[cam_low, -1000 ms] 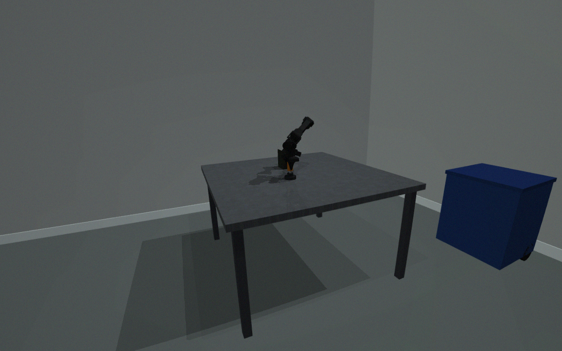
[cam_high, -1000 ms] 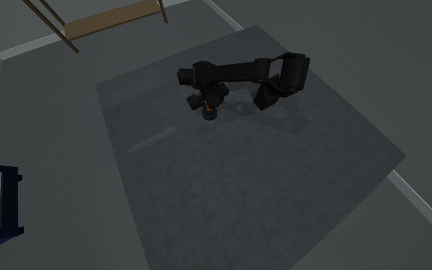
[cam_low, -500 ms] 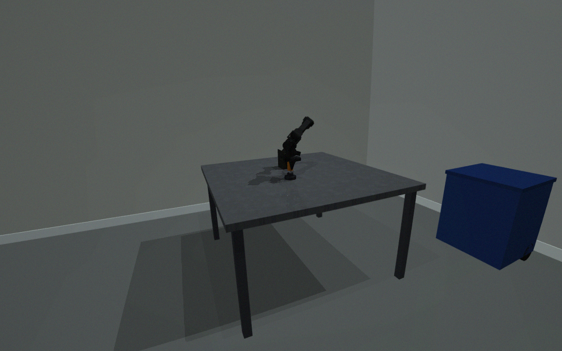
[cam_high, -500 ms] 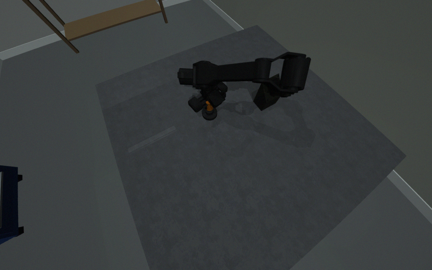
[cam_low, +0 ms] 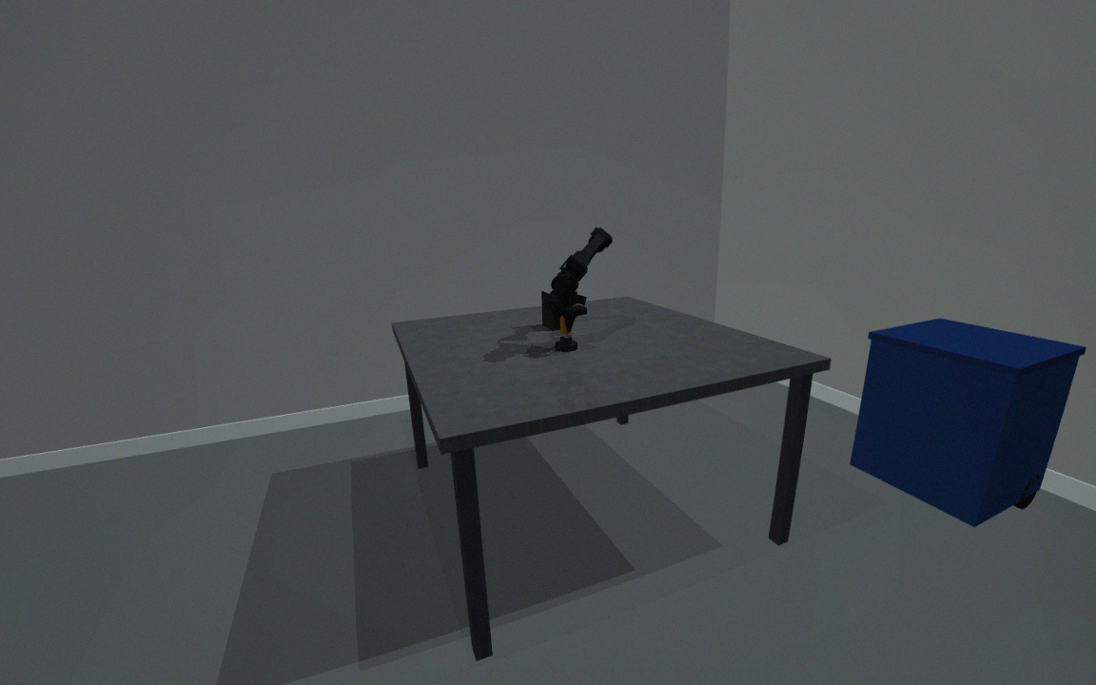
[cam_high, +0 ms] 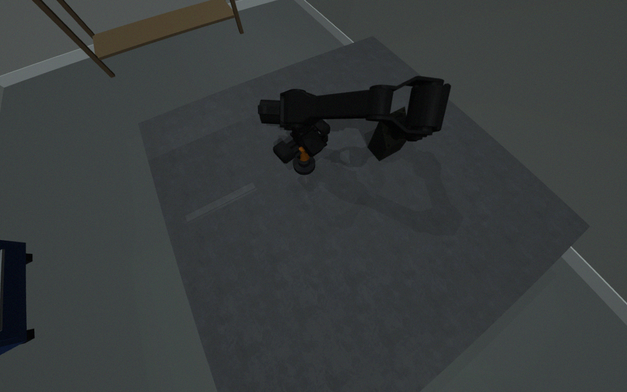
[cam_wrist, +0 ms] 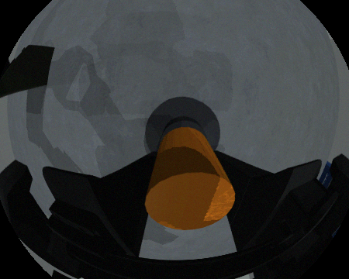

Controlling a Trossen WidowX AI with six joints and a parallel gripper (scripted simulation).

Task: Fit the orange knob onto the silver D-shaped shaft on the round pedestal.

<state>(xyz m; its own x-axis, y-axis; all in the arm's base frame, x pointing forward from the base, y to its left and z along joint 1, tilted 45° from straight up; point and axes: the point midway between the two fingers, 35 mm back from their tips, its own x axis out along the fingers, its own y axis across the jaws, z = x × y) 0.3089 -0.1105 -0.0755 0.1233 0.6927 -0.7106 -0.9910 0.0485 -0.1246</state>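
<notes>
The orange knob lies 40 mm above my gripper tip. Round my gripper tip: pedestal (40 mm below).
</notes>
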